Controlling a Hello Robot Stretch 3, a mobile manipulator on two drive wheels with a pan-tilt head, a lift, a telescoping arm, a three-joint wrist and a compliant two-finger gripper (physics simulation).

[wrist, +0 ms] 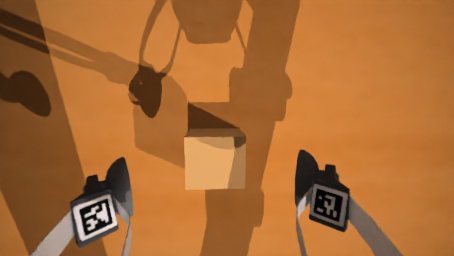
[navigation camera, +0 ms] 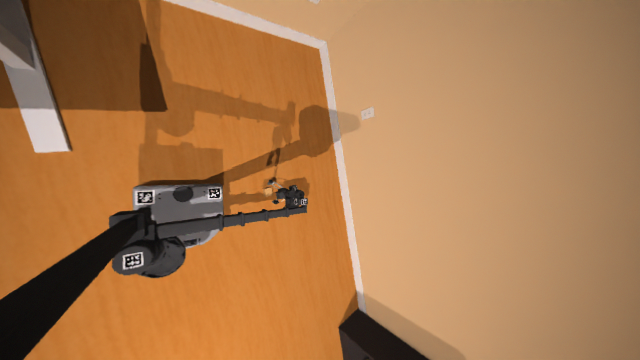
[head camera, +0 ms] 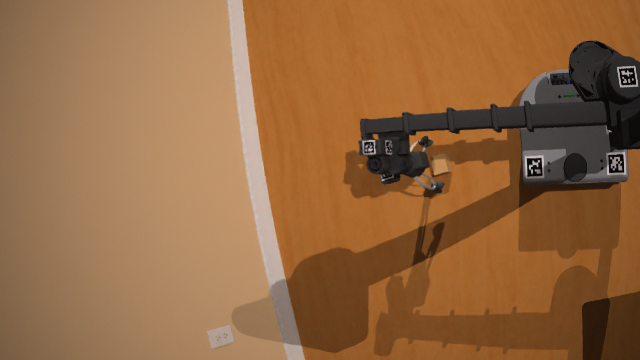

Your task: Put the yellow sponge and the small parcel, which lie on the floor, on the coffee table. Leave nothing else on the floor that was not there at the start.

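Where they show: gripper, fingertip midpoint: [wrist: 214, 173] [navigation camera: 271, 192] [head camera: 434, 164]; robot's base, link origin: [navigation camera: 182, 193] [head camera: 573, 166].
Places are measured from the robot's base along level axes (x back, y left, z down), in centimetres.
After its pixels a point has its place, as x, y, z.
The small parcel [head camera: 441, 165] {1.9, -46.2, -5.1} [navigation camera: 268, 191] {1.8, -46.5, -5.1} [wrist: 210, 162] {1.8, -47.0, -5.0}, a light tan box, lies on the wooden floor between the wall and my base. My gripper [head camera: 432, 164] {2.1, -47.3, -8.4} [navigation camera: 273, 191] {2.1, -47.3, -8.4} [wrist: 214, 173] {2.1, -47.3, -8.4} is open, with its fingers wide apart. In the wrist view the parcel appears between the two fingers, with a gap on each side, and neither finger touches it. How high the fingertips are above the floor is hard to tell. The yellow sponge does not show in these views. I cannot make out the coffee table's top.
My base [head camera: 545, 142] {6.6, -9.1, -15.9} [navigation camera: 175, 207] {5.7, 3.0, -16.0} stands on the parcel's other side from the wall. A white baseboard [head camera: 250, 150] {11.4, -121.3, -6.1} [navigation camera: 340, 170] {-13.2, -117.0, -3.7} runs along the wall beyond my wrist. A white furniture part [navigation camera: 50, 130] is at the upper left, a dark cabinet [navigation camera: 375, 340] {131.2, -125.5, -31.8} at the bottom in the navigation view.
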